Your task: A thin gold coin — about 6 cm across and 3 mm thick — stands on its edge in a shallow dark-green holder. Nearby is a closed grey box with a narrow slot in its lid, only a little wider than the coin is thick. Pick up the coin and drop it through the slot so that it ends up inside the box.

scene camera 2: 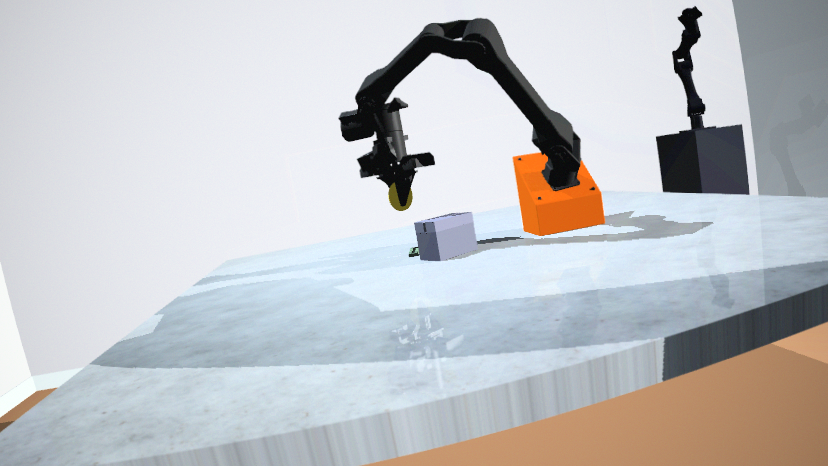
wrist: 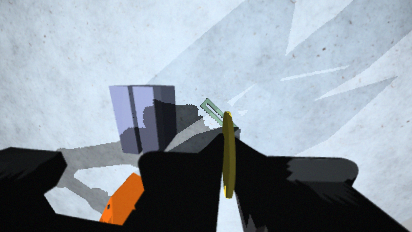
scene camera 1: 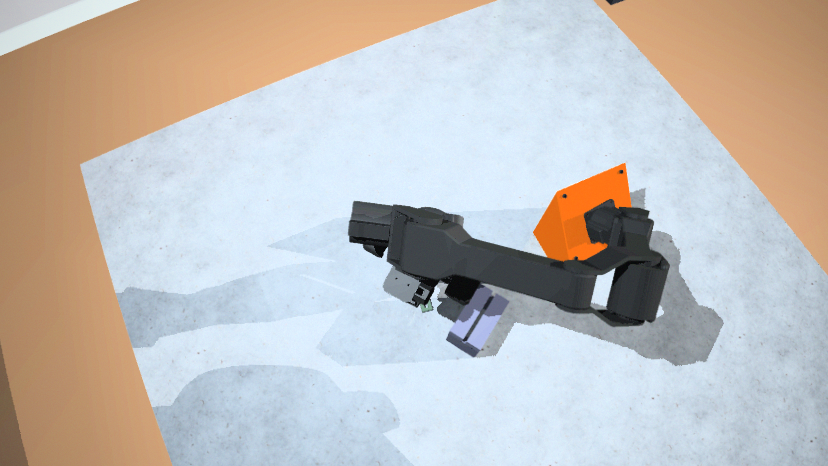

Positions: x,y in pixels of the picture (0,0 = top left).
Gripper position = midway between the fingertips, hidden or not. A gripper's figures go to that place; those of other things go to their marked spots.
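I find my gripper (wrist: pixel 224 137) 11 cm from the lens, while a coin (wrist: pixel 229 163) is 6 cm from the lens.
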